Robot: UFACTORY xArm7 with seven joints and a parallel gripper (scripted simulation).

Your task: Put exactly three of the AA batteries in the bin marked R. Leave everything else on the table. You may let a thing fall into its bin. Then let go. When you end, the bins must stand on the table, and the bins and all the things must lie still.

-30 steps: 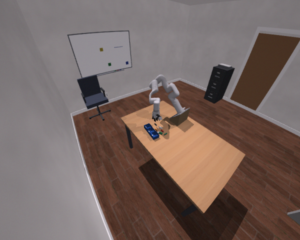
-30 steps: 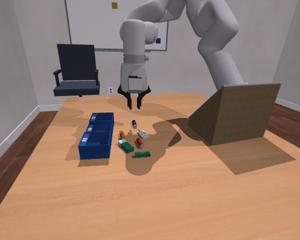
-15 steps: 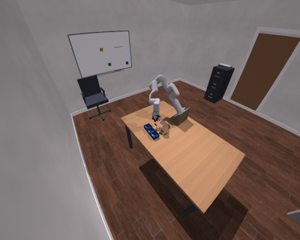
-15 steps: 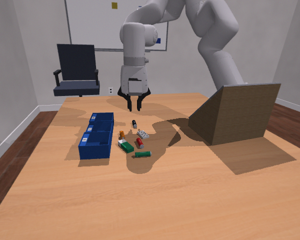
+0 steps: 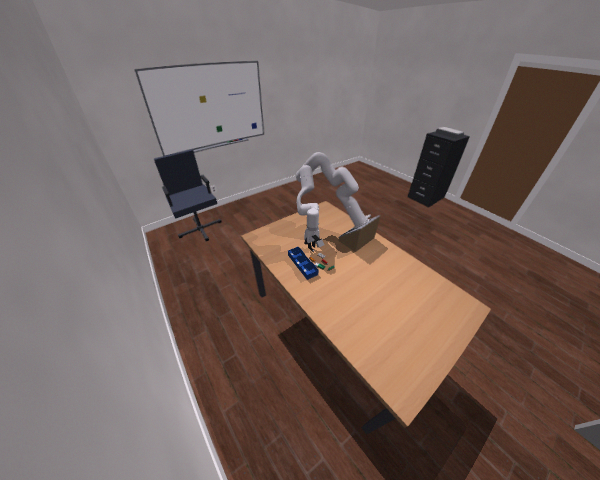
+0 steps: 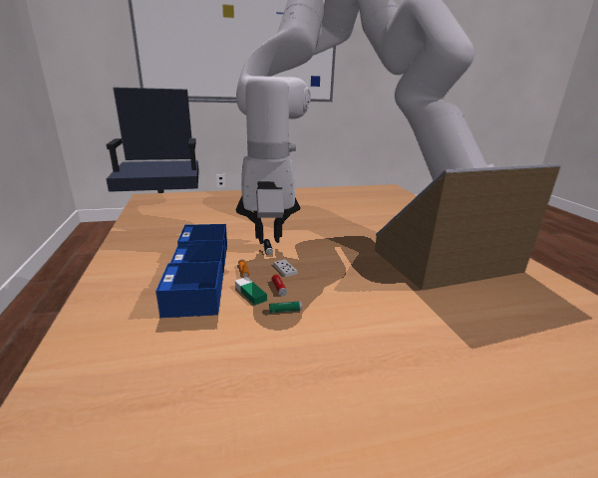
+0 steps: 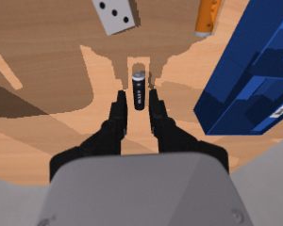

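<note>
The black AA battery lies 3 cm below my hand. Also, from my hand: red battery (15 cm to the left, 3 cm below, 1 cm behind); white domino (9 cm to the left, 4 cm below, 3 cm behind); orange battery (9 cm to the left, 5 cm ahead, 3 cm below).
</note>
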